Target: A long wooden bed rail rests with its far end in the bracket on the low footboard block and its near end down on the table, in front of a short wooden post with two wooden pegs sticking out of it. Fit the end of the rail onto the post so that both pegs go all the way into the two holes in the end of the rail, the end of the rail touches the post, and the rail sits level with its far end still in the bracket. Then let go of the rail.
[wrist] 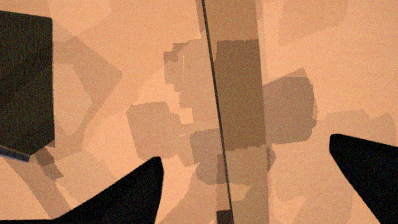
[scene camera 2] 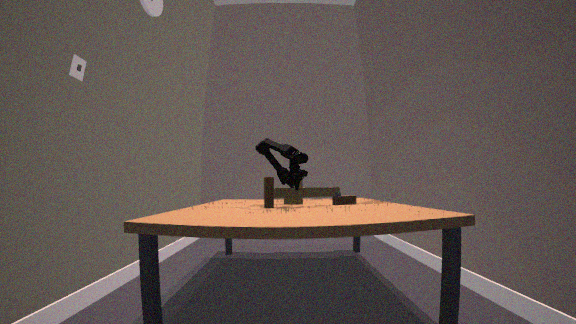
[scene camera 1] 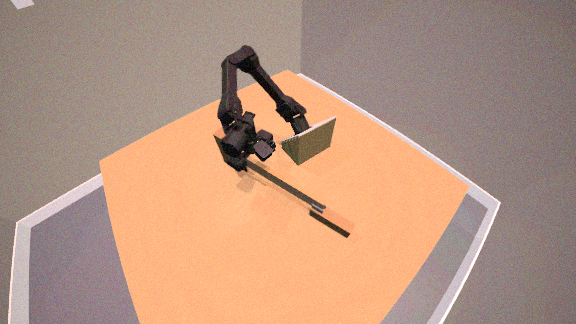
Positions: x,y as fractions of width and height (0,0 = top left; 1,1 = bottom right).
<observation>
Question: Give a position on a long wooden rail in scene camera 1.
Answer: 0.50,0.57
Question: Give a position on a long wooden rail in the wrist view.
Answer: At 0.59,0.19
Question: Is my gripper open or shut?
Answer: Open.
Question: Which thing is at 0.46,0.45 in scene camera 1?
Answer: My gripper.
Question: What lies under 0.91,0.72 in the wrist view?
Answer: My gripper.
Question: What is my gripper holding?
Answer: Nothing.
</observation>
